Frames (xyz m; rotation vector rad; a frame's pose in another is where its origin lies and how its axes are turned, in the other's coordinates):
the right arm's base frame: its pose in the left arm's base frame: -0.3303 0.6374 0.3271 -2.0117 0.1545 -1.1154
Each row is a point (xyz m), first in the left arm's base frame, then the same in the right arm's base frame.
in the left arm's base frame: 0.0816 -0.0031 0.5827
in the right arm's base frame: 0.7078 0.3528 -0.1405
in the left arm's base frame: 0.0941 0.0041 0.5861
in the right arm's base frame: 0.7143 0.3489 -0.1278
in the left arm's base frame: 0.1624 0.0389 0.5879
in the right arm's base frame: 0.7406 0.3425 -0.0561
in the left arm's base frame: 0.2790 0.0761 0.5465
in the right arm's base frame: 0.7667 0.3773 0.0656
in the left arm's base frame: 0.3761 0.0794 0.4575
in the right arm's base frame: 0.7652 0.4630 0.1657
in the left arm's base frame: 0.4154 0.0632 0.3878
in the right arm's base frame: 0.7506 0.5329 0.2052
